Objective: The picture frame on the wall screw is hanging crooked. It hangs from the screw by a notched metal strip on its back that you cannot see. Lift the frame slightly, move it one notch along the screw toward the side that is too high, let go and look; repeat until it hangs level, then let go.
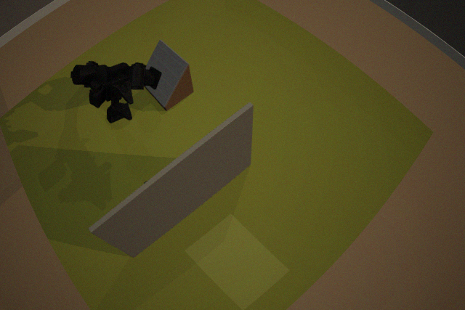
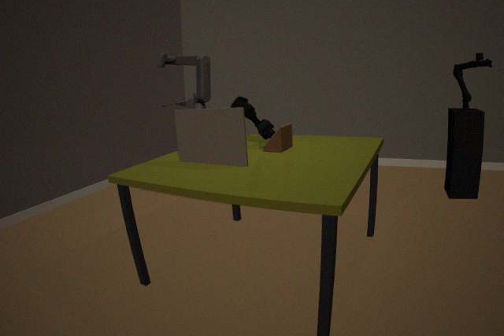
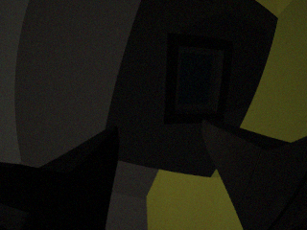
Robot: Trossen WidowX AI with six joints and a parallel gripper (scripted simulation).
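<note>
Right now my gripper tip is 20 cm short of the dark picture frame, 5 cm to the left of it and 9 cm above it. Round my gripper tip: upright board (22 cm ahead, 5 cm to the right, 9 cm below).
</note>
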